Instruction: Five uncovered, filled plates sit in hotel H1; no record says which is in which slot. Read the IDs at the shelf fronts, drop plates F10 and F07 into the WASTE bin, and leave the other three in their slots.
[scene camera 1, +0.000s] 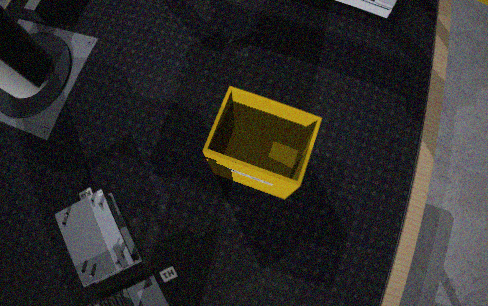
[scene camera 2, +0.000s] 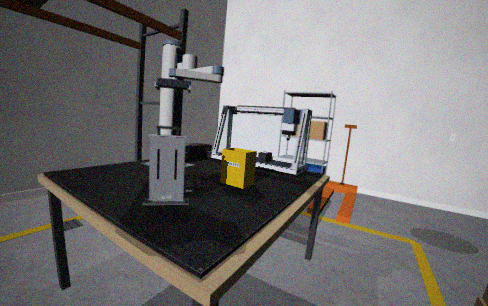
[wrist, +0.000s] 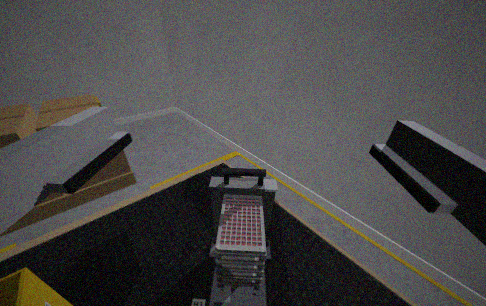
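Seen in the pictures: gripper, fingertip midpoint: (scene camera 2: 172, 85) (wrist: 250, 129); arm's base, link origin: (scene camera 1: 32, 75).
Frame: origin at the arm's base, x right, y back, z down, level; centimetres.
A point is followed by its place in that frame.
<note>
Hotel H1 (wrist: 241, 184) {x 47.7, y -58.0, z -29.7 cm} (scene camera 2: 167, 170) {x 49.1, y -59.2, z -15.3 cm} stands upright, with a grey back panel and a top handle. In the wrist view the top plate (wrist: 241, 225) {x 41.8, y -51.1, z -27.8 cm} shows a grid of red-filled wells, with several more plates stacked in slots below it. No IDs on the shelf fronts are readable. The H1 label (scene camera 1: 168, 274) {x 31.9, y -54.7, z -1.3 cm} (wrist: 198, 302) {x 32.1, y -55.1, z -1.3 cm} lies at the hotel's front. The yellow WASTE bin (scene camera 1: 272, 106) {x -2.7, y -64.5, z -20.1 cm} (scene camera 2: 242, 172) {x 8.6, y -71.2, z -10.3 cm} (wrist: 31, 292) {x 8.6, y -68.5, z -18.9 cm} stands open-topped; no plate is seen inside it in scene camera 1. My gripper (wrist: 250, 129) {x 34.1, y -42.4, z -52.4 cm} is open and empty, its fingers wide apart, above hotel level and apart from it.
A low clear-topped stand (scene camera 1: 87, 235) {x 29.9, y -37.3, z -7.3 cm} with an RG label (scene camera 1: 86, 193) {x 22.5, y -30.6, z -1.3 cm} sits near the hotel. The arm's column (scene camera 2: 168, 95) {x 6.0, y -4.6, z -51.7 cm} rises behind the hotel. A white-framed gantry machine (scene camera 2: 260, 109) {x -62.2, y -42.1, z -49.3 cm} (scene camera 1: 372, 7) {x -45.0, y -80.2, z -4.5 cm} stands beyond the bin. The table's wooden edge (scene camera 1: 419, 190) {x -3.2, y -102.8, z 0.0 cm} (scene camera 2: 125, 250) {x 75.1, y -71.5, z 3.6 cm} surrounds the dark top.
</note>
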